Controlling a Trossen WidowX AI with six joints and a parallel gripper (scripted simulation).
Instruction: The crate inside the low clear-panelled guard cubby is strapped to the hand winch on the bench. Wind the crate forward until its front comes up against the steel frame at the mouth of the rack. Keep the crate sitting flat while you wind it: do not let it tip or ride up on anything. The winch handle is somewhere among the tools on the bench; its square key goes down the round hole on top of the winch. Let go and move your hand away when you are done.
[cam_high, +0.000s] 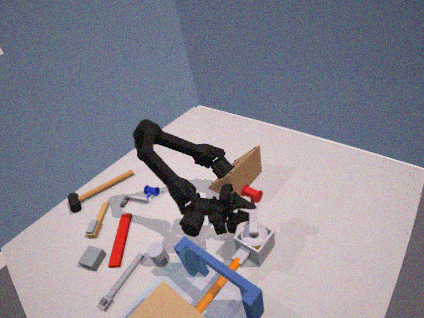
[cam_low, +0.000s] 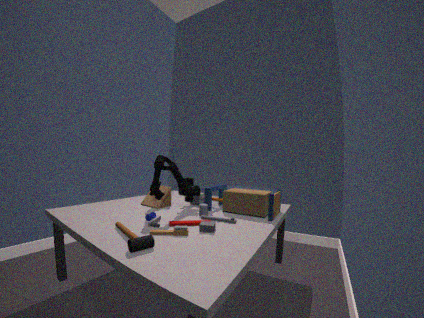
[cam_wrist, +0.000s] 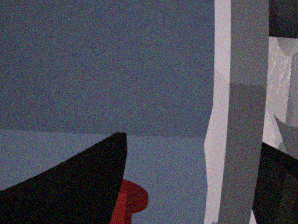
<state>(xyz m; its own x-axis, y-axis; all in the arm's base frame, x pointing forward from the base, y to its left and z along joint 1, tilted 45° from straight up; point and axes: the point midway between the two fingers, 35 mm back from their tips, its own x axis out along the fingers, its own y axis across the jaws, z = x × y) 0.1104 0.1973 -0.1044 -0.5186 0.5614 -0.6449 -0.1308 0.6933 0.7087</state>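
Right now the winch handle is 2 cm to the right of my gripper tip and 1 cm below it. The rest, counted from my gripper tip: red knob: 3 cm behind, 4 cm to the right, 2 cm above; then grey winch: 3 cm ahead, 2 cm to the left, 9 cm below; then blue steel frame: 21 cm ahead, 5 cm to the left, 2 cm below.
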